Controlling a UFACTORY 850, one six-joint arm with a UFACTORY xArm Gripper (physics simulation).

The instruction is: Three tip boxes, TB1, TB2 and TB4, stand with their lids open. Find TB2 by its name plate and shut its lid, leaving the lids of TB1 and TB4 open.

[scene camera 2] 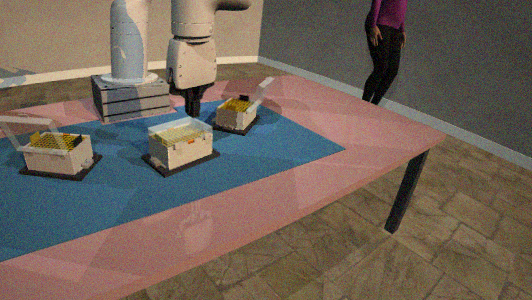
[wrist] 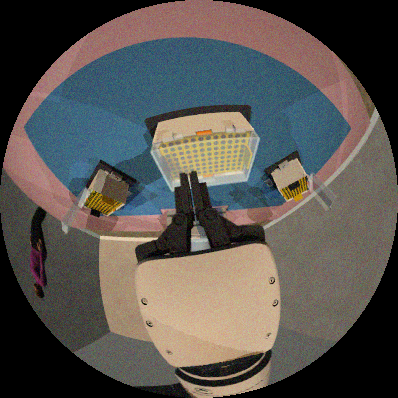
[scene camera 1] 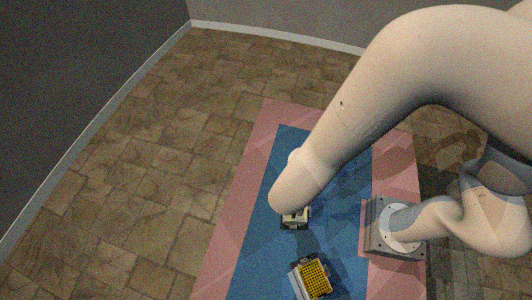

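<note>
TB2 (scene camera 1: 295, 220) (scene camera 2: 192, 148) (wrist: 200, 122) is the middle box; its plate does not show readably. Its clear lid (scene camera 2: 200, 127) (wrist: 217, 179) lies down over the yellow rack; whether it is fully seated I cannot tell. TB1 (scene camera 1: 316, 277) (scene camera 2: 243, 121) (wrist: 111, 186) stands with its clear lid (scene camera 2: 261, 93) (wrist: 75, 212) raised. TB4 (scene camera 2: 52, 161) (wrist: 289, 172) also has its lid (scene camera 2: 30, 120) (wrist: 325, 192) raised; the arm hides it in scene camera 1. My gripper (scene camera 2: 192, 115) (wrist: 189, 180) is shut and empty, fingertips at the base-side edge of TB2's lid.
The boxes stand on dark plates on a blue mat (scene camera 1: 250, 265) (scene camera 2: 280, 142) (wrist: 190, 65) over a pink table (scene camera 1: 220, 250) (scene camera 2: 310, 185) (wrist: 195, 20). The robot's base (scene camera 1: 400, 225) (scene camera 2: 132, 99) stands behind them. A person (scene camera 2: 387, 45) (wrist: 37, 255) stands beyond the table.
</note>
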